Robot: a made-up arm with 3 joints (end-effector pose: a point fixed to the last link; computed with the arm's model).
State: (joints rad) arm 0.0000 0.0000 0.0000
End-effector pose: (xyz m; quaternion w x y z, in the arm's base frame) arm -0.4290 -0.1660 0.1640 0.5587 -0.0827 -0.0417 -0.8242
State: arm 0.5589 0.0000 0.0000
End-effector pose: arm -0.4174 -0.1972 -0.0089 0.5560 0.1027 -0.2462 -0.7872
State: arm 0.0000 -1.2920 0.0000
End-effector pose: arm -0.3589 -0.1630 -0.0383 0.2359 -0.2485 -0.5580 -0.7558
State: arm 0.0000 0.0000 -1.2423
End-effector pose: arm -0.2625 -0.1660 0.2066 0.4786 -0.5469 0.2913 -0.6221
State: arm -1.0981 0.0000 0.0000
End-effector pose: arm -0.2063 -0.1820 0.4112 0.4407 -0.4152 0.3546 -0.7125
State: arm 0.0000 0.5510 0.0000
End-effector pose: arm -0.4285 -0.2412 0.2250 0.6327 0.0029 0.1970 -0.7489
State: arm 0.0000 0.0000 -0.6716
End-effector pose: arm -0.3453 -0.1660 0.2137 0.5413 -0.3497 0.1448 -0.7509
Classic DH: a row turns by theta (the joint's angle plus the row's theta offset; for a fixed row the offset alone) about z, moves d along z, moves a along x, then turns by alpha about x. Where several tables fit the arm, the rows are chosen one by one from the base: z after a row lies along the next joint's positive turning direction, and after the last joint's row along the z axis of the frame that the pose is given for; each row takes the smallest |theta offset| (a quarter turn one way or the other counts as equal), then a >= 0, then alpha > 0; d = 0 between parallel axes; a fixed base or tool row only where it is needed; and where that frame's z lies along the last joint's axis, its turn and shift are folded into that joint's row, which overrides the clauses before.
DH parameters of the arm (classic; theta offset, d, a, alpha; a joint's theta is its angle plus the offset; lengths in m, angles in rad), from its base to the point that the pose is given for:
base (fixed): -0.2476 0.0667 -0.0608 1.414
joint 1: -1.1253 0.2759 -0.0438 -2.0091
joint 2: 0.254 -0.1972 0.018 1.8392
joint 3: 1.1424 -0.1112 -0.1212 -1.7326
tool (fixed): -1.9575 0.0855 0 0

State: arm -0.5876 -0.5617 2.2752
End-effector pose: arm -0.3697 -0.2238 0.0004 0.4170 0.5174 -0.5884 -0.4605
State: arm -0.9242 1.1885 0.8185
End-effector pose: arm -0.2915 -0.2829 0.4330 0.1902 0.1071 0.5223 -0.8244
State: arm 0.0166 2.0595 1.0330
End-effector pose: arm -0.4568 -0.3779 0.1923 0.2631 0.4519 0.6248 -0.5798
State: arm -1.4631 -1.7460 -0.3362
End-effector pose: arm -0.2886 -0.1397 0.2596 0.3695 -0.7889 -0.2653 -0.4133
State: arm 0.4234 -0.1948 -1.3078
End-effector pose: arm -0.2737 -0.1564 0.1167 0.4404 -0.4645 0.1176 -0.7592
